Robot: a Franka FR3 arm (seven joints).
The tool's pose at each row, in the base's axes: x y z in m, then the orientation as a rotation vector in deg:
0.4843 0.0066 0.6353 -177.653 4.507 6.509
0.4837 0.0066 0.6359 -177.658 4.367 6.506
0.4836 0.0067 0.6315 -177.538 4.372 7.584
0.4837 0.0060 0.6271 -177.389 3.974 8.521
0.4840 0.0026 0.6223 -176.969 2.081 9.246
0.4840 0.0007 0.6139 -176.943 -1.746 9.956
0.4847 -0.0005 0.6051 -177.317 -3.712 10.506
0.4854 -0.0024 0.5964 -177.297 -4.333 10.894
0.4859 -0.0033 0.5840 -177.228 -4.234 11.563
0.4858 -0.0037 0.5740 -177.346 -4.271 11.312
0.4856 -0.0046 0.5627 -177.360 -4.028 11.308
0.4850 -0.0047 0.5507 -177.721 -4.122 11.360
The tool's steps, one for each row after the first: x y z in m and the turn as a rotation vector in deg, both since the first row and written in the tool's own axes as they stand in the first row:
-0.0006 0.0000 -0.0006 -0.005 0.000 -0.090
-0.0004 0.0001 0.0038 0.055 -0.698 -0.075
0.0000 0.0009 0.0082 0.147 -1.314 -0.321
0.0009 0.0045 0.0128 0.505 -1.828 -1.544
0.0016 0.0067 0.0211 0.394 -2.334 -4.006
0.0030 0.0082 0.0298 -0.095 -2.688 -5.248
0.0044 0.0103 0.0383 -0.133 -2.946 -5.642
0.0059 0.0116 0.0506 -0.112 -3.378 -5.571
0.0065 0.0124 0.0606 -0.211 -3.210 -5.593
0.0072 0.0137 0.0718 -0.213 -3.204 -5.436
0.0075 0.0143 0.0838 -0.581 -3.214 -5.478

